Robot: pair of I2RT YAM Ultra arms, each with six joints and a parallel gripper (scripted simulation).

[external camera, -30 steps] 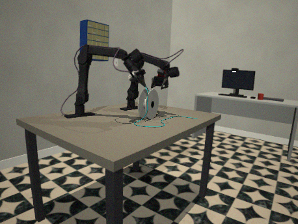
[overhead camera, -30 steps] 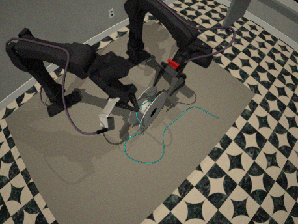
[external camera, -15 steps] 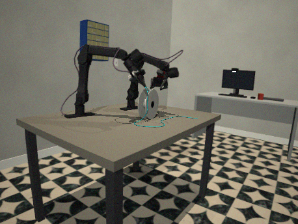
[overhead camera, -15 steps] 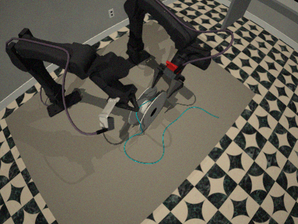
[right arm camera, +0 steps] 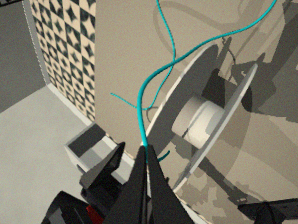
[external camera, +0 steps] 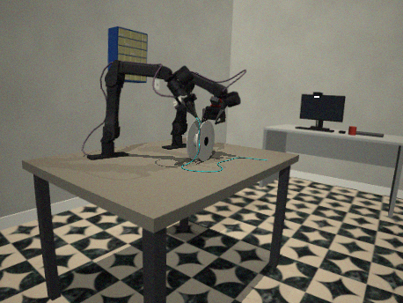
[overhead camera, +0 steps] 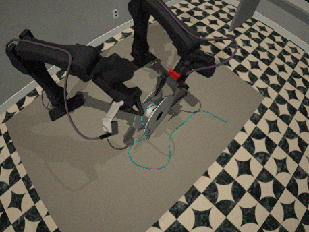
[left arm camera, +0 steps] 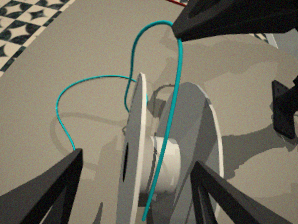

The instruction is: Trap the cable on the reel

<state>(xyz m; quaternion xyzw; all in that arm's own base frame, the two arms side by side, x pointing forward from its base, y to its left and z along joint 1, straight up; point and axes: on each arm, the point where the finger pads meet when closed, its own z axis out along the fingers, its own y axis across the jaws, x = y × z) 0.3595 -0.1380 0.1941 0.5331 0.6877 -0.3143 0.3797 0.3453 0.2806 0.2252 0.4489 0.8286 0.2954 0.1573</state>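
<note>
My left hand is 9 cm above the white reel, 3 cm to the left of it and 2 cm past it.
My right hand is 120 mm above the white reel, 70 mm to the right of it and 20 mm past it.
</note>
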